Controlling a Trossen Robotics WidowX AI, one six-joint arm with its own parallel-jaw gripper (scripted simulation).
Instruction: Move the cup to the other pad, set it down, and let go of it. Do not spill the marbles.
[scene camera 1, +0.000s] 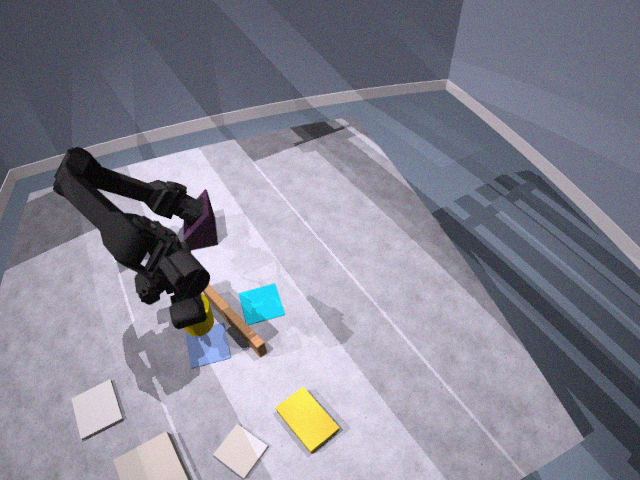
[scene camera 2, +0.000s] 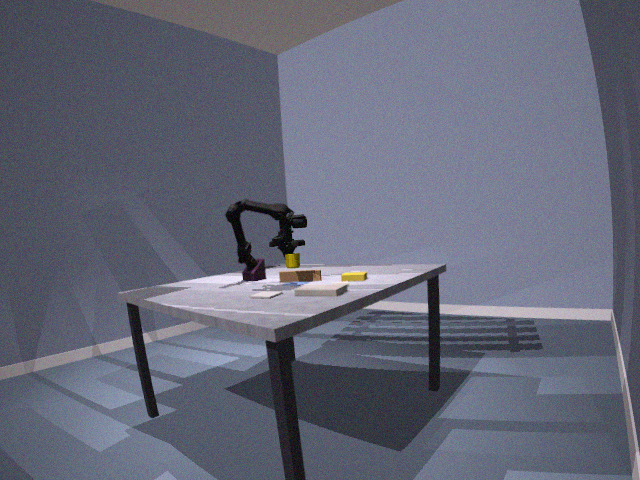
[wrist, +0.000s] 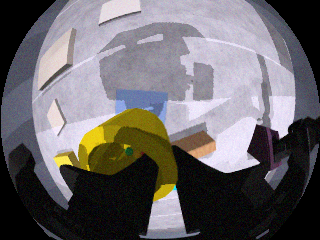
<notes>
I see my gripper (scene camera 1: 193, 305), a cup (wrist: 101, 150), a blue pad (scene camera 1: 212, 347), a cyan pad (scene camera 1: 259, 304) and a wooden bar (scene camera 1: 246, 333).
My gripper also shows in the wrist view (wrist: 165, 149). The blue pad also shows in the wrist view (wrist: 155, 102). The wooden bar shows as well in the wrist view (wrist: 200, 144).
</notes>
